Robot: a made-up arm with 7 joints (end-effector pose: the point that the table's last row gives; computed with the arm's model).
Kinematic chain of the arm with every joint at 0, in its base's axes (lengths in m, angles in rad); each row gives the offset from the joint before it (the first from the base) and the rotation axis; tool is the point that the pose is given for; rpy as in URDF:
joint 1: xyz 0 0 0.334 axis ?
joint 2: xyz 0 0 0 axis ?
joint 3: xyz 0 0 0.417 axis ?
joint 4: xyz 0.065 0 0 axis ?
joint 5: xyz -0.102 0 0.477 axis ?
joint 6: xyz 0 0 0 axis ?
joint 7: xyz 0.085 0 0 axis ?
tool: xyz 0 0 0 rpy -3.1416 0 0
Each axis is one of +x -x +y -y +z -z.
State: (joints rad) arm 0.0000 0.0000 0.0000 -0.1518 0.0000 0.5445 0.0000
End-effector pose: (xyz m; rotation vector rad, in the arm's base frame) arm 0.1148 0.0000 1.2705 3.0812 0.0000 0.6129
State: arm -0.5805 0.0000 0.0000 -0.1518 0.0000 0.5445 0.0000
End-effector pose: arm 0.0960 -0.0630 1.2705 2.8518 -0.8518 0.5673
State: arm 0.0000 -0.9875 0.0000 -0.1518 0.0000 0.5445 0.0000
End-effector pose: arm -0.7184 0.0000 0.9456 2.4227 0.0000 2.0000
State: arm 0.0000 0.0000 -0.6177 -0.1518 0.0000 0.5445 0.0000
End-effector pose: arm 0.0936 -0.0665 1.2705 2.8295 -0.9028 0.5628
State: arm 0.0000 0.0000 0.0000 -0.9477 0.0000 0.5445 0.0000
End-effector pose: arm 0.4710 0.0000 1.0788 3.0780 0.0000 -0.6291
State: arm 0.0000 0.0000 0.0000 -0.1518 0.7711 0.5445 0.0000
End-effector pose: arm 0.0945 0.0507 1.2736 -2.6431 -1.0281 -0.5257
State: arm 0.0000 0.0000 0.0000 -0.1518 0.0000 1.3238 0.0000
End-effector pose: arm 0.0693 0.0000 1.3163 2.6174 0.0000 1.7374
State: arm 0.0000 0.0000 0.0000 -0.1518 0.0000 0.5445 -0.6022
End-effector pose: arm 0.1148 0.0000 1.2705 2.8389 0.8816 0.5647
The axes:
joint 1: +z
joint 2: +y
joint 3: +z
joint 4: -y
joint 5: +z
joint 6: -y
joint 7: -z

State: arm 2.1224 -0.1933 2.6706 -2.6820 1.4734 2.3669 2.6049
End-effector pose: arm -0.0329 -0.3954 0.2552 2.4199 1.0889 0.8311
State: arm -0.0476 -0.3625 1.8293 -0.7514 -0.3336 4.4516 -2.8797
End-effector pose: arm -0.3334 0.2511 1.0474 -0.1442 -0.9311 1.8556
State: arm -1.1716 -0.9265 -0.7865 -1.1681 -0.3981 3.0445 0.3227
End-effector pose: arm -0.4282 0.2718 1.0657 -0.1336 -0.8608 1.4185
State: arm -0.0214 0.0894 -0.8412 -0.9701 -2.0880 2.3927 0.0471
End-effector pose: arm 0.4123 -0.3202 1.0776 0.7863 -0.0831 -0.1162
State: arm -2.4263 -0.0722 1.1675 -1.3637 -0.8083 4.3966 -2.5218
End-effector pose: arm 0.1834 -0.3721 0.9594 -0.4552 0.7430 -0.8236
